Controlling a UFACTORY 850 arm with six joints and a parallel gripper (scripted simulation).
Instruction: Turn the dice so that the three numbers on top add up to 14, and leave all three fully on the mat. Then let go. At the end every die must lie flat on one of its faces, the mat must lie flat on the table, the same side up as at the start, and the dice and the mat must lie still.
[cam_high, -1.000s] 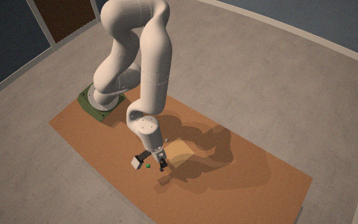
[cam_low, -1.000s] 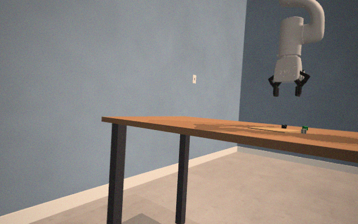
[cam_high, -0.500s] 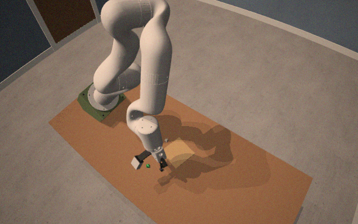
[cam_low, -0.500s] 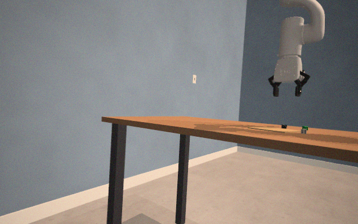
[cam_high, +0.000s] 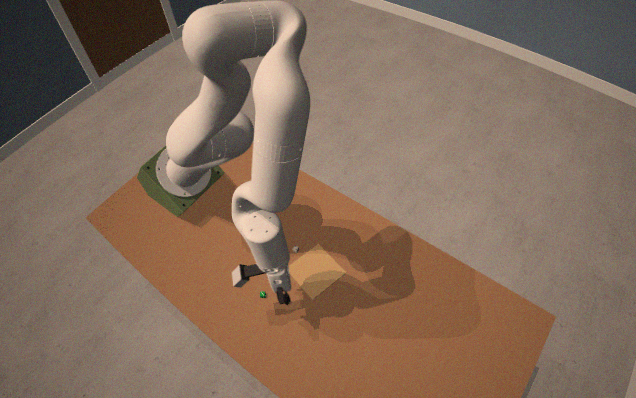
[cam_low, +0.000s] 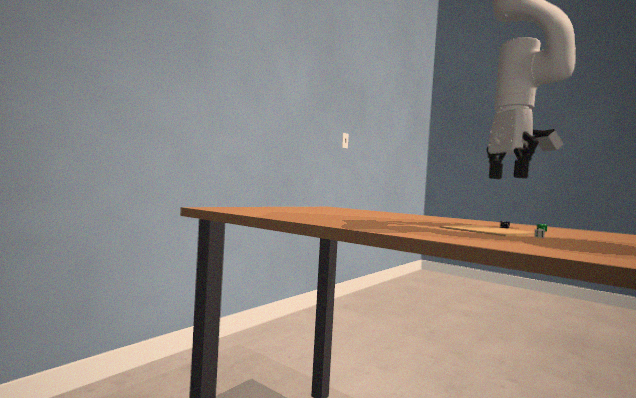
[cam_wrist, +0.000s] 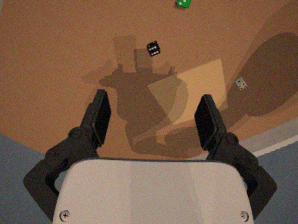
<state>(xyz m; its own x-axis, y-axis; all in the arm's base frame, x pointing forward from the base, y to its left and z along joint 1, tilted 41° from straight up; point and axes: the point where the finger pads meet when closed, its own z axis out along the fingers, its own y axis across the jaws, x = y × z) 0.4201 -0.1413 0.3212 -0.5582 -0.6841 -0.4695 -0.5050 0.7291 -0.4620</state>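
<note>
My hand is 12 cm above the black die. Round my hand: white die: 16 cm to the left, 12 cm below, 8 cm behind; then green die: 12 cm below, 8 cm behind, 2 cm to the right; then mat: 13 cm to the left, 13 cm below, 2 cm ahead.
</note>
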